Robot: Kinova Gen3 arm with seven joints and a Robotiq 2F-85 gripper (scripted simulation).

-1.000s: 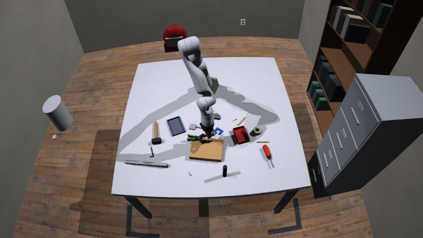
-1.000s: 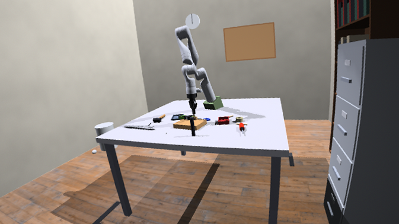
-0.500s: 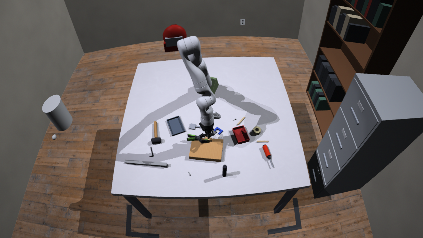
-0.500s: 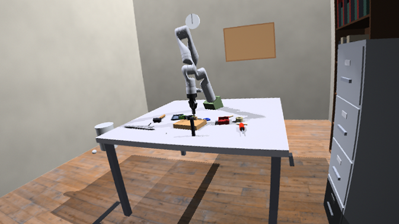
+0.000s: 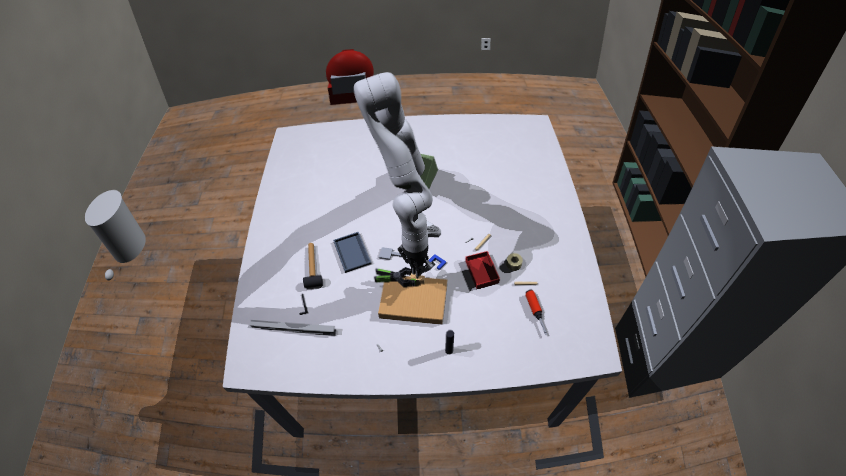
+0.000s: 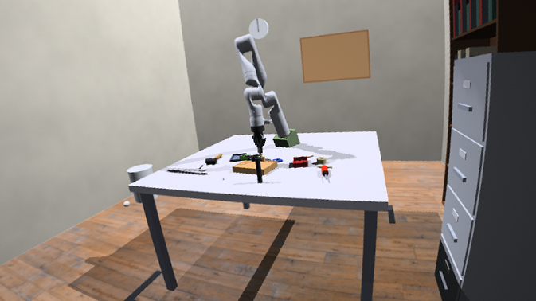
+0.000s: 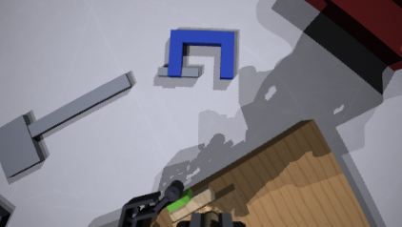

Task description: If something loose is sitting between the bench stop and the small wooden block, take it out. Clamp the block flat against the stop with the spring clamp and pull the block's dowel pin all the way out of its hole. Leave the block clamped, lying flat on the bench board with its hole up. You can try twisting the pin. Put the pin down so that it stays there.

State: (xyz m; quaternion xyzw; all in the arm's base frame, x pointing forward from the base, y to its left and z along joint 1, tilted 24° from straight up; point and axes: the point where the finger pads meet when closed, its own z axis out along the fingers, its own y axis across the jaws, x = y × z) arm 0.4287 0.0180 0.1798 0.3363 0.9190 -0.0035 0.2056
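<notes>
My gripper is now 20 mm above the round dowel pin. Also, from my hand: grey t-shaped tool: 130 mm behind, 70 mm to the right, 90 mm below; wooden bench board: 50 mm ahead, 20 mm to the right, 70 mm below; wooden block: 50 mm below.
</notes>
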